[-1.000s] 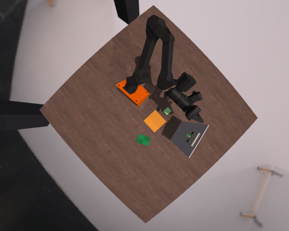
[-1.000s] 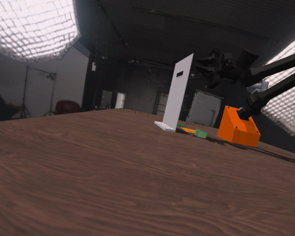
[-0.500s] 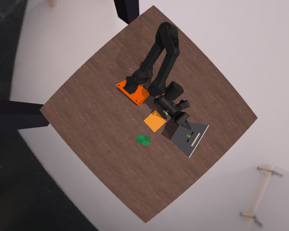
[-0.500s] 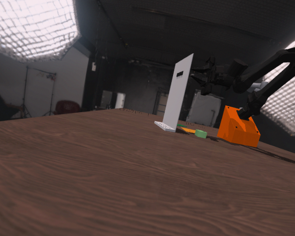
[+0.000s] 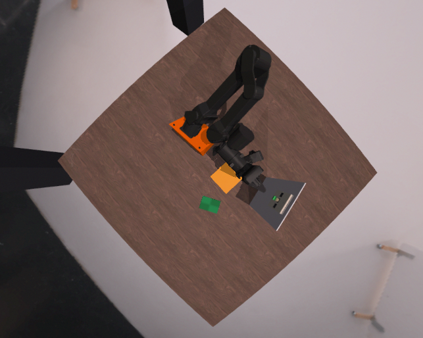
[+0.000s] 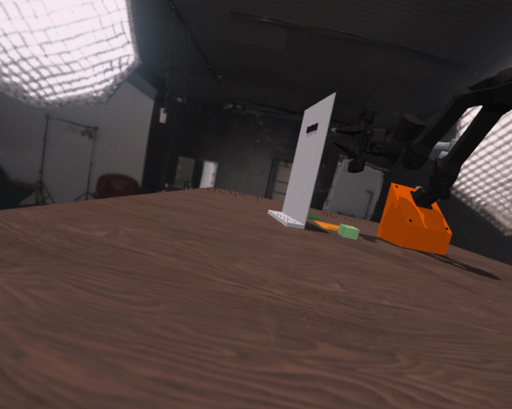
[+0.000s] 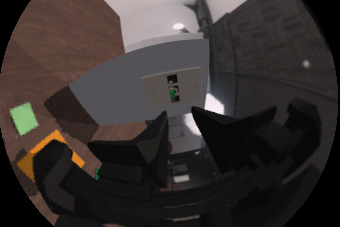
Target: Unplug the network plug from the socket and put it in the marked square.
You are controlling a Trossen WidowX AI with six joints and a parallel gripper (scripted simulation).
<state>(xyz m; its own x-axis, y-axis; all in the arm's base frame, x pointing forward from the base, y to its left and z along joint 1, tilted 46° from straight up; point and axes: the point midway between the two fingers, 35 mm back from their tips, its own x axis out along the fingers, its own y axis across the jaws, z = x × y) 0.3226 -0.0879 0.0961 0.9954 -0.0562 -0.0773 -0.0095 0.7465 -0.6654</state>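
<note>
Right now the orange marked square is 10 cm behind my gripper tip, 4 cm to the right of it and 28 cm below it. From my gripper tip the other things lie so: grey upright panel (8 cm ahead, 1 cm to the left, 11 cm below); flat dark green square (7 cm behind, 20 cm to the right, 28 cm below); light green cube (8 cm behind, 7 cm to the left, 27 cm below).
</note>
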